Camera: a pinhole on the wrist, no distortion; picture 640 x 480 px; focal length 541.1 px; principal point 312.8 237.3 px. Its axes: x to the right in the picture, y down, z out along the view. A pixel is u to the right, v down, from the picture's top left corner.
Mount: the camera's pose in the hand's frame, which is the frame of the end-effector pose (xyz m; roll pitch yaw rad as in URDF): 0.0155 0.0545 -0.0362 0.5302 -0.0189 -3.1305
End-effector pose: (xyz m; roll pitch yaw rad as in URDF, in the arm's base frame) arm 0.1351 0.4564 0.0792 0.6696 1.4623 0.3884
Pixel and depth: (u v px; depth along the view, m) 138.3 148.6 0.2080
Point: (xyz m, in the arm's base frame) 0.3149 0.6072 0.0189
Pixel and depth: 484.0 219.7 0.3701
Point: 0.4610 0.6150 0.2170
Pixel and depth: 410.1 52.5 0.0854
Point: 0.1908 0.5677 0.0889
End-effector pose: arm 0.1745 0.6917 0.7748 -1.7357 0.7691 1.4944
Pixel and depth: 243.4 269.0 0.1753
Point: 0.0728 0.6220 0.6374
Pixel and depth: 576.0 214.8 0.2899
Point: -0.0176 0.4495 0.6864
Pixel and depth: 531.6 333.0 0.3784
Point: -0.1364 0.4545 0.6960
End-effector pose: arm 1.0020 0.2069 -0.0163 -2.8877 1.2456 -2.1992
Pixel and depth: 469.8 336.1 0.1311
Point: 1.0083 0.3415 -0.0325
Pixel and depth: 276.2 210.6 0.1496
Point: 0.9750 0.3568 -0.0804
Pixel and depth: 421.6 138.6 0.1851
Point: 0.9716 0.4105 -0.0443
